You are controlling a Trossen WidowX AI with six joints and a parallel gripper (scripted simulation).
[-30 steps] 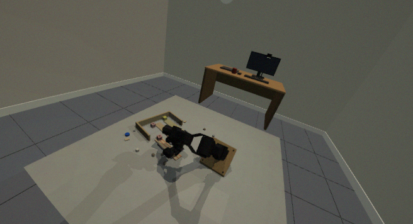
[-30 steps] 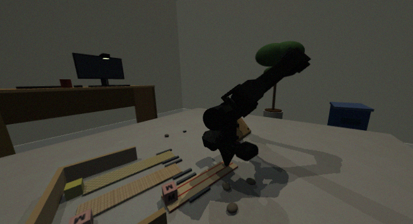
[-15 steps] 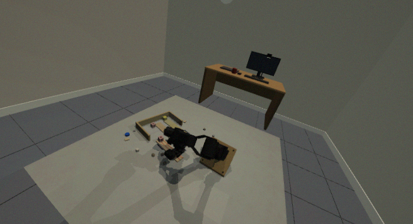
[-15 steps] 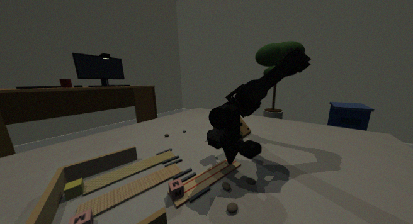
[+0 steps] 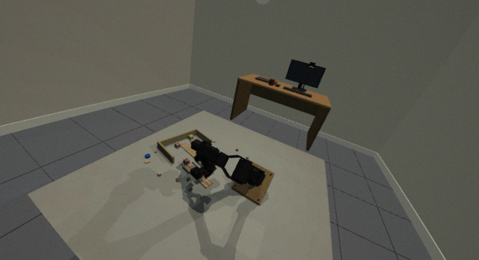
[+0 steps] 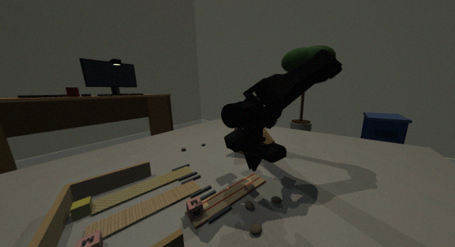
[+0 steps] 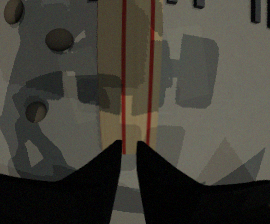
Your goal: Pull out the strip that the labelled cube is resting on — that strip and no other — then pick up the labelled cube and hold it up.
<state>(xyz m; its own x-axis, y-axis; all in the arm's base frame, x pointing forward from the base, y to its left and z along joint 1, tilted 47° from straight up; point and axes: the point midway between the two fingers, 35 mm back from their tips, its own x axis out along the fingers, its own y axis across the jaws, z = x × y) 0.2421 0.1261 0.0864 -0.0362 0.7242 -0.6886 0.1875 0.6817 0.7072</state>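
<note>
Now: the red-lined strip 9 cm ahead of my gripper tip, 1 cm to the right of it and 4 cm below it. The rest, counted from my gripper tip: blue disc: 40 cm ahead, 10 cm to the left, 4 cm below.
</note>
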